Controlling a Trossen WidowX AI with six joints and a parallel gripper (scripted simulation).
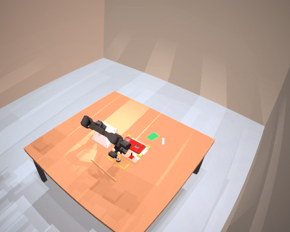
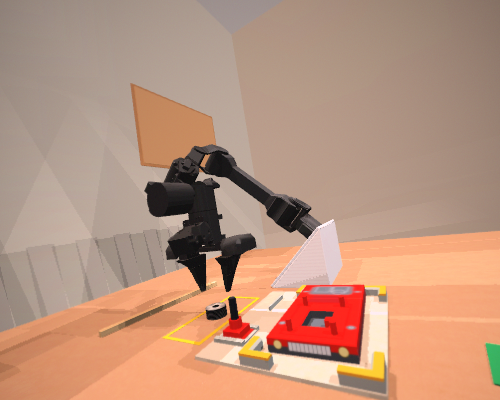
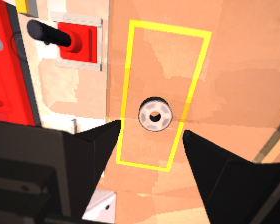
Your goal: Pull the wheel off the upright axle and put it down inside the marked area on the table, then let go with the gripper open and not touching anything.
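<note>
Right now the black wheel is 40 mm below my gripper tip. The rest, counted from my gripper tip: thin wooden stick 170 mm to the right, 40 mm below, 10 mm behind; green circuit board 430 mm to the left, 40 mm below, 10 mm ahead; black axle 90 mm to the left, 50 mm ahead, 10 mm below.
</note>
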